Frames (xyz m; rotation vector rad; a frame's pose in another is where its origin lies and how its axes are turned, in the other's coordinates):
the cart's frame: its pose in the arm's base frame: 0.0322 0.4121 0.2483 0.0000 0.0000 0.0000
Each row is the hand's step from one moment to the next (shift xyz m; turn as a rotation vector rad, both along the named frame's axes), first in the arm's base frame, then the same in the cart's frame.
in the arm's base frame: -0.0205 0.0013 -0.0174 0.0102 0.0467 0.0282
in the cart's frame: -0.0205 0.0013 -0.0174 0.0102 0.0467 0.0282
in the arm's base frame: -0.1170 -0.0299 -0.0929 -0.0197 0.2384 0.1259
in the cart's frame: -0.1170 -0.0299 -0.0929 -0.0197 0.2384 0.1259
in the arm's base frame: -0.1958 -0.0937 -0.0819 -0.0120 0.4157 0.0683
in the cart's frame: -0.1958 -0.0937 -0.0819 -0.0120 0.4157 0.0683
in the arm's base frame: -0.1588 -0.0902 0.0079 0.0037 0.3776 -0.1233
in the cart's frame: -0.1588 -0.0902 0.0079 0.0037 0.3776 -0.1233
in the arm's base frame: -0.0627 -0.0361 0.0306 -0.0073 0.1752 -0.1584
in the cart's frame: -0.0627 -0.0361 0.0306 -0.0073 0.1752 -0.1584
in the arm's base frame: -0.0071 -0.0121 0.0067 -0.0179 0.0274 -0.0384
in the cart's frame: -0.0071 -0.0121 0.0067 -0.0179 0.0274 -0.0384
